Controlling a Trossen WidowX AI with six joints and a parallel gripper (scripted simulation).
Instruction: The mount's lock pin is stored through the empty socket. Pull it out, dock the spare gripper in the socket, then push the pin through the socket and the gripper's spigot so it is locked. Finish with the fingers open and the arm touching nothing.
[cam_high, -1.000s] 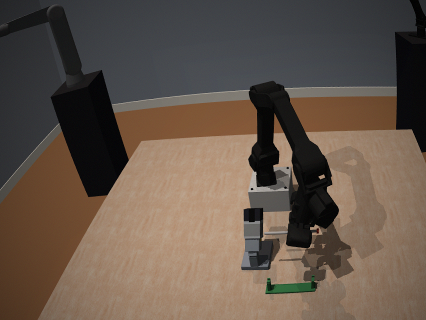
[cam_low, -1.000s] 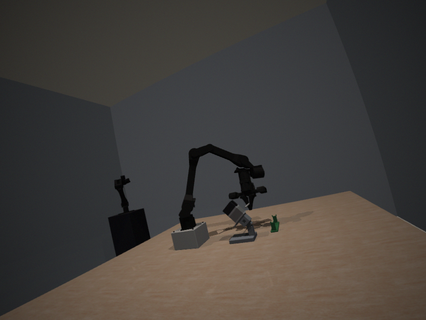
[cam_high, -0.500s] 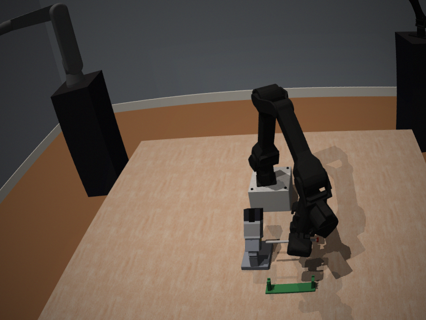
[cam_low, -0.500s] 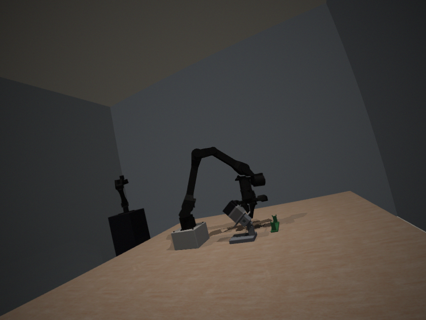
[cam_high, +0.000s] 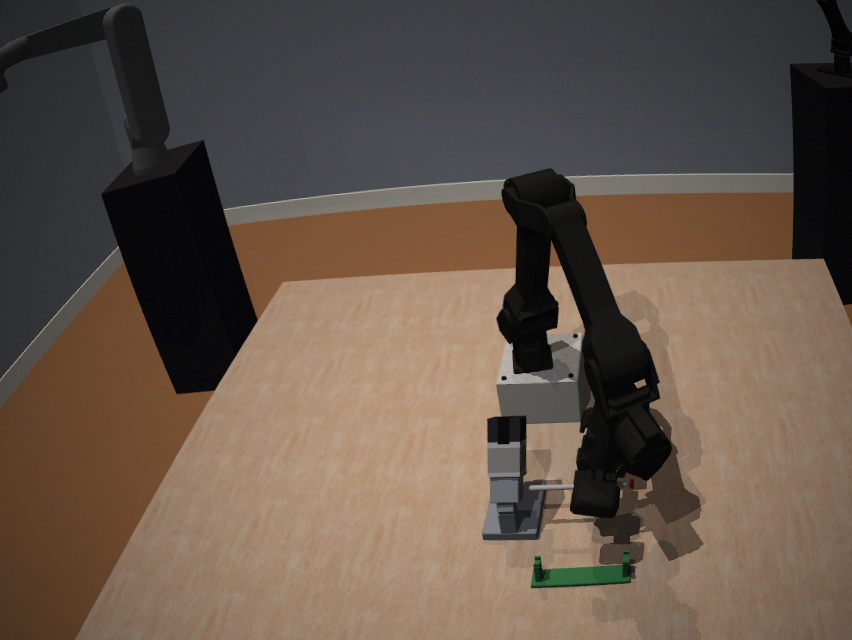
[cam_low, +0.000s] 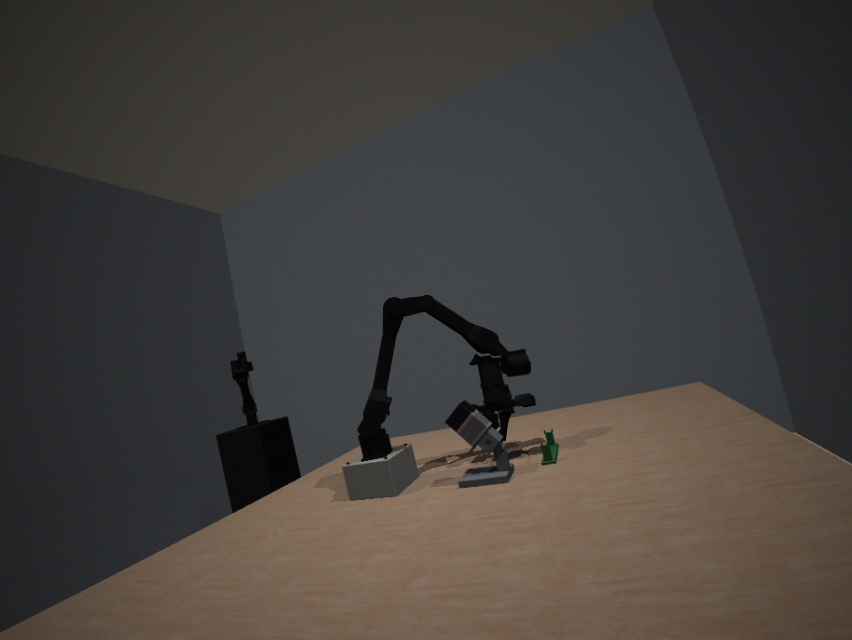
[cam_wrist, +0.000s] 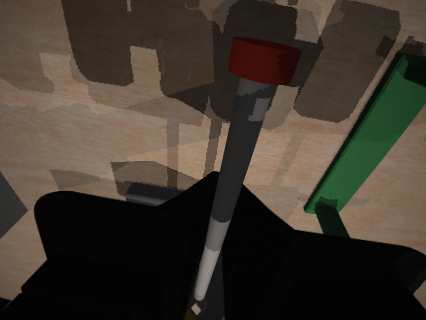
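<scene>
Right now the grey mount is 10 cm to the right of my gripper tip and 3 cm behind it. Round my gripper tip: spare gripper 10 cm to the right, 7 cm above, 5 cm behind; green cradle 10 cm ahead, 3 cm below, 1 cm to the right.
</scene>
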